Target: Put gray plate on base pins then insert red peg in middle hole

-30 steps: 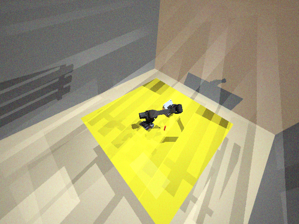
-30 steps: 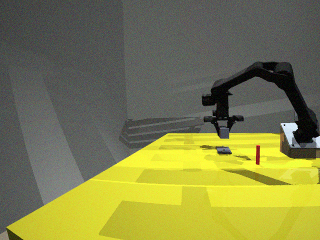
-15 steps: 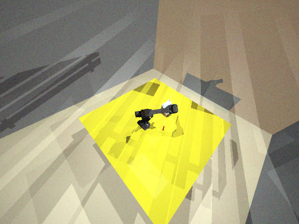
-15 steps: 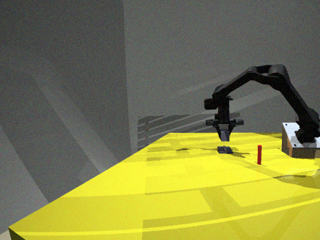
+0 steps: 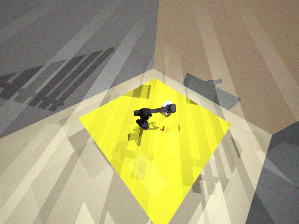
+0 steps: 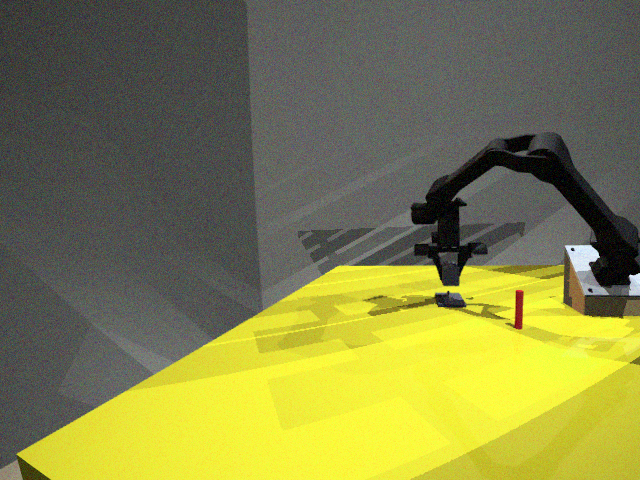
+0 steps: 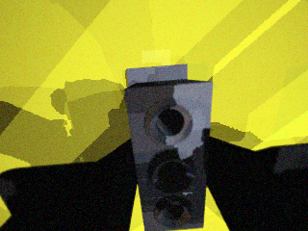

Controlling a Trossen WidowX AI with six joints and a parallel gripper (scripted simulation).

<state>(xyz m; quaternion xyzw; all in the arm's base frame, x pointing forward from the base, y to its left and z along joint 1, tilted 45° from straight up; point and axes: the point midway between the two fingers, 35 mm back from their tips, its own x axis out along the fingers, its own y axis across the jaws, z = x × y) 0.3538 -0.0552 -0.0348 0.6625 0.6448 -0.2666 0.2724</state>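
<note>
Now: the gray base 5 cm below my gripper tip. From my gripper tip the other things lie so: red peg 19 cm to the left, 12 cm behind, 2 cm below; then gray plate 3 cm above.
</note>
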